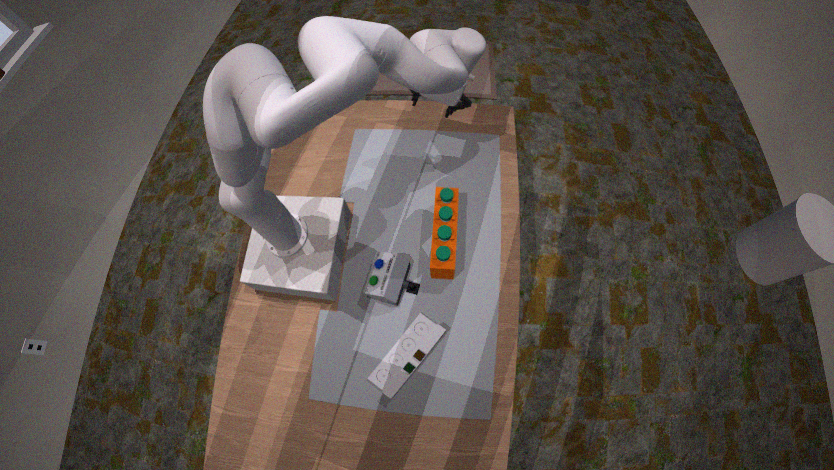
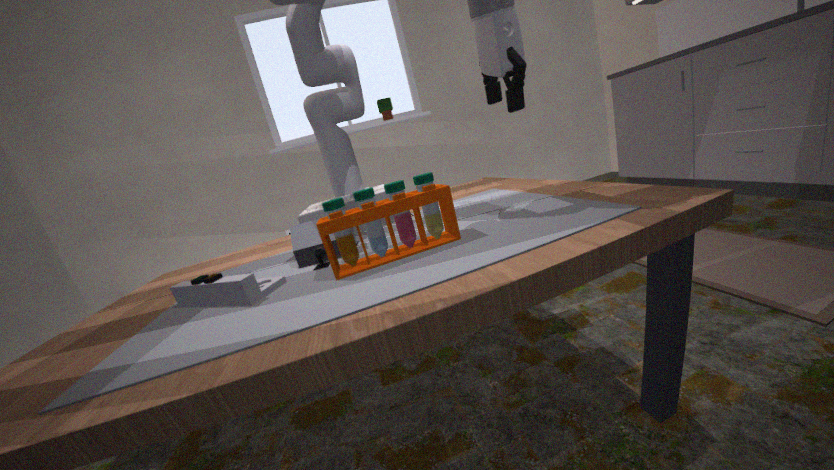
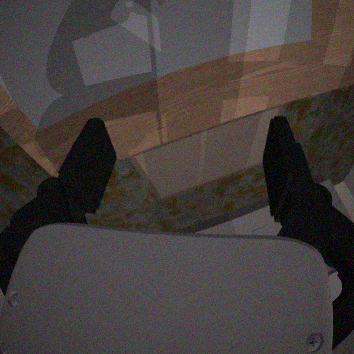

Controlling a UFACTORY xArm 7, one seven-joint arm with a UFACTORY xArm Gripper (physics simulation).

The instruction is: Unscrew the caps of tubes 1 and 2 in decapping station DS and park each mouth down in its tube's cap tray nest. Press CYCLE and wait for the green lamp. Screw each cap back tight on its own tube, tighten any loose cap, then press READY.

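Seen in the pictures: gripper, fingertip midpoint: (image 1: 430, 107) (image 2: 505, 106) (image 3: 185, 135); arm's base, origin of the base link: (image 1: 287, 235) (image 2: 350, 196).
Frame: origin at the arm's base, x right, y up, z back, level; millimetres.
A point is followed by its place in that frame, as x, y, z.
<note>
My gripper (image 1: 431, 109) @[-384, 120, -323] (image 2: 504, 105) @[-384, 120, -323] (image 3: 185, 135) @[-384, 120, -323] is open and empty, high above the table's far end, beyond the rack. The orange rack (image 1: 442, 272) @[8, -25, -426] (image 2: 385, 206) @[-104, 5, -441] holds several upright tubes with green caps on; the liquids are orange (image 2: 348, 249) @[-26, -48, -436], blue (image 2: 378, 242) @[-76, -52, -429], pink (image 2: 405, 230) @[-125, -46, -422] and yellow (image 2: 433, 224) @[-174, -51, -415]. Tube numbers are not readable. A grey box (image 1: 396, 282) @[55, -28, -319] (image 2: 306, 238) @[70, -32, -320] has a blue button (image 1: 379, 263) @[19, -15, -268], a green button (image 1: 373, 280) @[65, -16, -264] and a black clamp (image 1: 412, 287) @[52, -63, -356]. A white tray (image 1: 432, 335) @[166, -42, -433] (image 2: 215, 293) @[218, -61, -429] has empty round marks, a dark green square (image 1: 409, 367) @[256, -33, -396] and a brown square (image 1: 419, 354) @[219, -33, -413].
The arm's white base (image 1: 291, 274) @[101, 0, -49] stands left of the grey box. A grey mat (image 1: 466, 373) @[243, -87, -536] (image 2: 233, 324) @[149, -87, -517] lies under the rack, box and tray on the wooden table (image 1: 256, 408) @[489, -90, -5] (image 2: 175, 373) @[180, -89, -604]. A light grey cylinder (image 1: 776, 245) shows at the right.
</note>
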